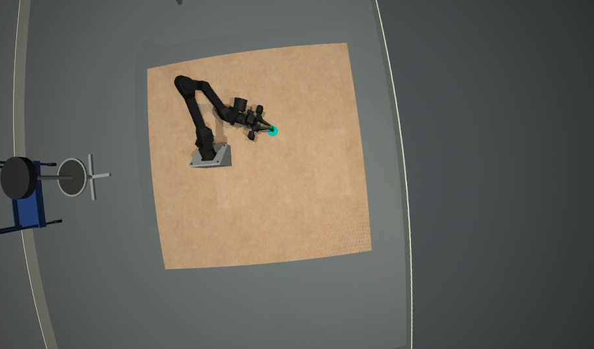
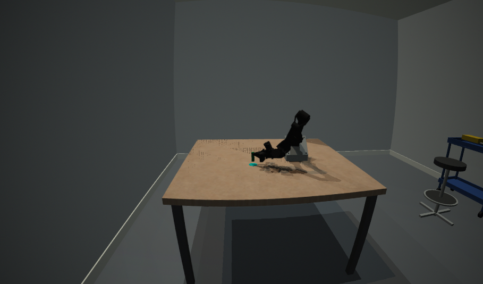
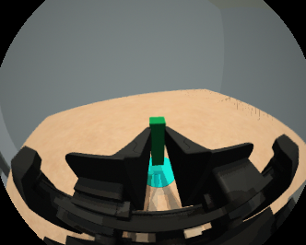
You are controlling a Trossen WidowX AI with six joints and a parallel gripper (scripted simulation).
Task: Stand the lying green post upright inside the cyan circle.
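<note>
Now: the cyan circle 80 mm below my gripper tip. Round my gripper tip: green post: 20 mm below.
</note>
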